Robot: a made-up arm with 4 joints.
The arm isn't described. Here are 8 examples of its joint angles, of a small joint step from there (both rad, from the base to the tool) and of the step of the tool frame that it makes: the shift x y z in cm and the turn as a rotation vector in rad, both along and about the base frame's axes.
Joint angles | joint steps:
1: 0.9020 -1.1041 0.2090 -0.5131 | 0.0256 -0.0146 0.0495 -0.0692
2: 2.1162 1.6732 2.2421 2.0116 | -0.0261 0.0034 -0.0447 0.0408
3: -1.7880 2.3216 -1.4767 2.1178 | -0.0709 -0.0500 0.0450 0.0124
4: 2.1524 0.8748 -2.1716 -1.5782 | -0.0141 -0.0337 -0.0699 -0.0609
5: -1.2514 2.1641 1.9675 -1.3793 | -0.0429 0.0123 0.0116 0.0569
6: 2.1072 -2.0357 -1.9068 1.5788 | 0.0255 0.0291 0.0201 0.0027
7: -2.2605 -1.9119 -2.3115 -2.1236 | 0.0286 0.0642 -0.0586 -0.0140
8: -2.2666 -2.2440 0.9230 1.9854 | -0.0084 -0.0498 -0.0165 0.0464
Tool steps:
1: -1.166 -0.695 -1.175 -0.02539 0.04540 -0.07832
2: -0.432 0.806 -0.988 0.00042 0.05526 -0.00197
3: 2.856 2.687 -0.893 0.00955 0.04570 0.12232
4: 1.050 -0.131 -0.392 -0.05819 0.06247 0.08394
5: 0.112 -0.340 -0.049 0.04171 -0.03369 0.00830
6: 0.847 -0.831 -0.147 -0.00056 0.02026 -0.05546
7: 0.947 1.877 -0.226 -0.05439 0.02406 -0.08303
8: 0.410 -0.252 0.255 -0.02258 -0.03340 0.08650
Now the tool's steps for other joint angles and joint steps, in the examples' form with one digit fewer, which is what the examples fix.
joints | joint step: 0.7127 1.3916 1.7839 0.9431 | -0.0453 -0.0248 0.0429 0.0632
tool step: -0.46 0.68 1.22 0.0083 -0.0745 0.0554
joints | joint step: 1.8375 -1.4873 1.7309 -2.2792 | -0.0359 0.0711 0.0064 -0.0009
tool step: -0.69 0.53 0.12 0.0015 0.0063 -0.0351
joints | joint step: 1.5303 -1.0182 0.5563 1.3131 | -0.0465 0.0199 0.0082 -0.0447
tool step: -0.30 0.19 -0.26 -0.0169 0.0186 -0.0113
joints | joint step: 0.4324 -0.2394 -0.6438 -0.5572 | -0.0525 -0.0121 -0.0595 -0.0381
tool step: 0.50 1.69 1.85 0.0139 -0.0625 0.0348
